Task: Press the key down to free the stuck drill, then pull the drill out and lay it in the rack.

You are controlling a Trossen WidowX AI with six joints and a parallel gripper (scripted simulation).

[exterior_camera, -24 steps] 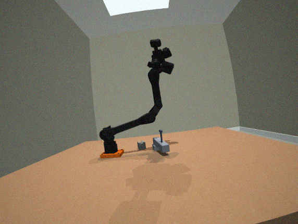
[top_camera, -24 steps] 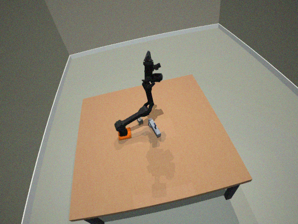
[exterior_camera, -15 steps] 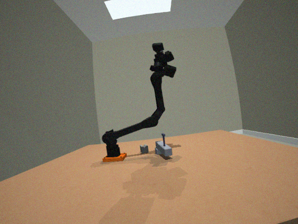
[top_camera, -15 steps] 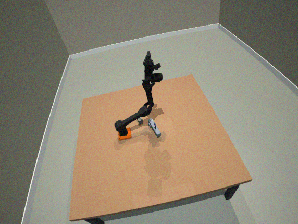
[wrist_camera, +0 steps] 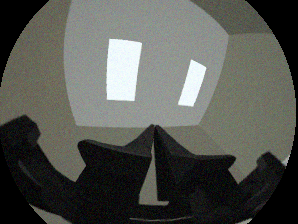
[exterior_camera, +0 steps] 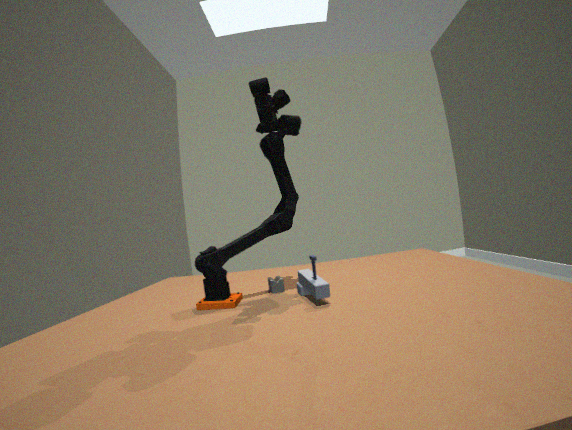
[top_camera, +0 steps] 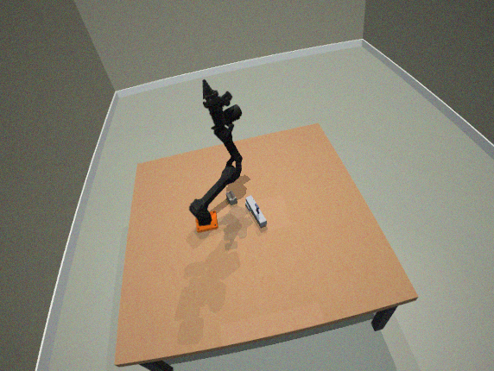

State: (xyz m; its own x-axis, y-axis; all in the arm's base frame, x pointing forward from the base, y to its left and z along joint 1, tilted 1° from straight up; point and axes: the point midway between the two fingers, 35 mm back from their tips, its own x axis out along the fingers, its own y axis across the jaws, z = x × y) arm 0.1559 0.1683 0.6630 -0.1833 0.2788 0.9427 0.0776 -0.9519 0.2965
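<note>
The blue key lies 630 mm below my gripper tip, 210 mm to the right of it and 130 mm ahead of it. The rest, counted from my gripper tip: light grey-blue block 680 mm below, 170 mm to the right, 120 mm ahead; then rack 690 mm below, 40 mm to the right, 10 mm behind; then drill 670 mm below, 160 mm to the right, 110 mm ahead.
</note>
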